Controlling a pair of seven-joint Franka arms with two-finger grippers.
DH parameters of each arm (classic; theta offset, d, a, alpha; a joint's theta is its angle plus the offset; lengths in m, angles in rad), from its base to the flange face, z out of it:
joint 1: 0 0.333 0 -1.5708
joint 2: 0 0 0 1.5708
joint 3: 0 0.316 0.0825 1.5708
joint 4: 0 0 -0.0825 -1.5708
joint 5: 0 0.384 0 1.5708
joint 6: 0 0 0.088 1.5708
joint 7: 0 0.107 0 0
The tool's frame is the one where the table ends.
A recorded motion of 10 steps. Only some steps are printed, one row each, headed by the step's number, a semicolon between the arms.
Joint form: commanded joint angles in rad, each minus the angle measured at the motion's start. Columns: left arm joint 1, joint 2, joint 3, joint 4, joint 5, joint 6, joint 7; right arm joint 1, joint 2, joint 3, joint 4, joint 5, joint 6, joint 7.
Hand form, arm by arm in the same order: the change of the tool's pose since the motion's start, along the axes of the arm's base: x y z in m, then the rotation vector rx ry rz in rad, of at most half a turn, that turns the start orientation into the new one. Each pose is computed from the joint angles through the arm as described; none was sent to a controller.
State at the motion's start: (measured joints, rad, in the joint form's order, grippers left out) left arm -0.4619 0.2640 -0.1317 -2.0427 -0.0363 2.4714 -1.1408; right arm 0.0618 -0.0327 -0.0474 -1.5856 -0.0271 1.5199 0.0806
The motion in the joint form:
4: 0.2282 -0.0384 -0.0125 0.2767 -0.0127 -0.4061 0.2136; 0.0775 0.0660 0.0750 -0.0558 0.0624 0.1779 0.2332
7: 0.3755 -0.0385 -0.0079 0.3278 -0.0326 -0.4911 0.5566; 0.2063 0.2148 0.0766 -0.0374 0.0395 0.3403 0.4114
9: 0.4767 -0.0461 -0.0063 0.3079 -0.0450 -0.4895 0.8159; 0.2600 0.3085 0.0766 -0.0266 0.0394 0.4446 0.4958
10: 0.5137 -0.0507 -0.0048 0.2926 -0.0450 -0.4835 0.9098; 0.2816 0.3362 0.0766 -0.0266 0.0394 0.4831 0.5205
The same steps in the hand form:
4: 0.0832 0.1072 0.1122 0.0424 0.0632 -0.0076; 0.0264 0.0941 -0.0476 0.0646 -0.0490 -0.0844
7: 0.1110 0.1973 0.1288 0.0509 0.0630 -0.1949; 0.0584 0.1784 -0.1131 0.0595 -0.0799 -0.1314
9: 0.1179 0.2604 0.1242 0.0542 0.0444 -0.3455; 0.0735 0.2189 -0.1577 0.0729 -0.0963 -0.1640
10: 0.1179 0.2844 0.1202 0.0598 0.0384 -0.4000; 0.0756 0.2346 -0.1722 0.0796 -0.1047 -0.1677

